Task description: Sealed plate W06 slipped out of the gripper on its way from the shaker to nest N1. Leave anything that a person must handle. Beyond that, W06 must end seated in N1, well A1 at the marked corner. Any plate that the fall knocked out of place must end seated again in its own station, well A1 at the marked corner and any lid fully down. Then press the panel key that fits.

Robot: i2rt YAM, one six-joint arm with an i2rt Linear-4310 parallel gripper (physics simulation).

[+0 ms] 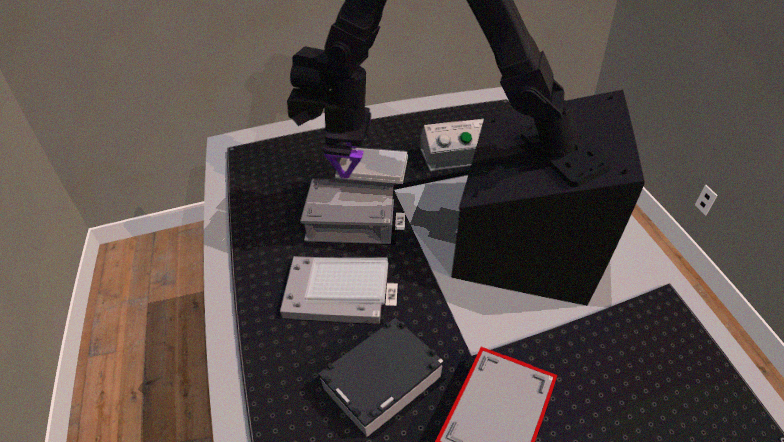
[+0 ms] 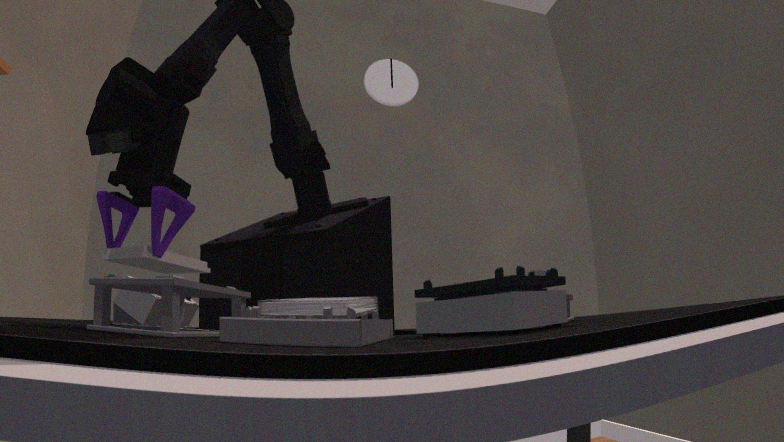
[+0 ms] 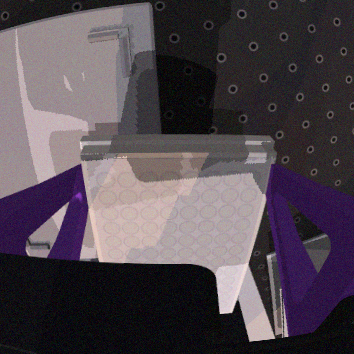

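Seen in the pictures: gripper, fingertip midpoint: (image 1: 348,162) (image 2: 133,255) (image 3: 177,174); arm's base, origin of the base link: (image 1: 563,150) (image 2: 316,214).
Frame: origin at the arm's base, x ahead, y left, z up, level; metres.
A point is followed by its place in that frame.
My gripper (image 1: 345,173) @[y -0.223, x 0.312, z -0.132 m] (image 2: 135,252) @[y -0.223, x 0.312, z -0.132 m] (image 3: 177,174) @[y -0.223, x 0.312, z -0.132 m] is shut on the clear-lidded, pale plate W06 (image 1: 381,166) @[y -0.186, x 0.255, z -0.125 m] (image 2: 175,263) @[y -0.171, x 0.294, z -0.138 m] (image 3: 175,215) @[y -0.216, x 0.296, z -0.125 m], gripping its two sides. The plate is above and behind nest N1 (image 1: 345,204) @[y -0.146, x 0.334, z -0.168 m] (image 2: 164,283) @[y -0.134, x 0.419, z -0.174 m] (image 3: 55,95) @[y -0.175, x 0.362, z -0.168 m], apart from it. N1 is a raised grey stand with corner brackets and no plate on its top. Nest N2 (image 1: 329,314) @[y 0.066, x 0.401, z -0.202 m] (image 2: 285,330) @[y -0.014, x 0.463, z -0.211 m] bears a white plate (image 1: 348,280) @[y 0.023, x 0.360, z -0.179 m] (image 2: 318,305) @[y 0.011, x 0.427, z -0.189 m], which lies off-centre toward the back right edge, with several posts showing at its left. Whether W06's A1 matches the marked corner I cannot tell.
The panel (image 1: 450,157) @[y -0.282, x 0.077, z -0.205 m] with a white key (image 1: 443,140) @[y -0.280, x 0.097, z -0.155 m] and a green key (image 1: 465,137) @[y -0.280, x 0.046, z -0.154 m] stands behind, beside the black arm base (image 1: 549,236) @[y 0.093, x 0.056, z -0.088 m] (image 2: 329,258) @[y 0.024, x 0.170, z -0.109 m]. A dark-topped station (image 1: 384,365) @[y 0.194, x 0.341, z -0.168 m] (image 2: 491,312) @[y 0.173, x 0.408, z -0.200 m] and a red-edged grey station (image 1: 499,400) @[y 0.283, x 0.201, z -0.183 m] are at the front.
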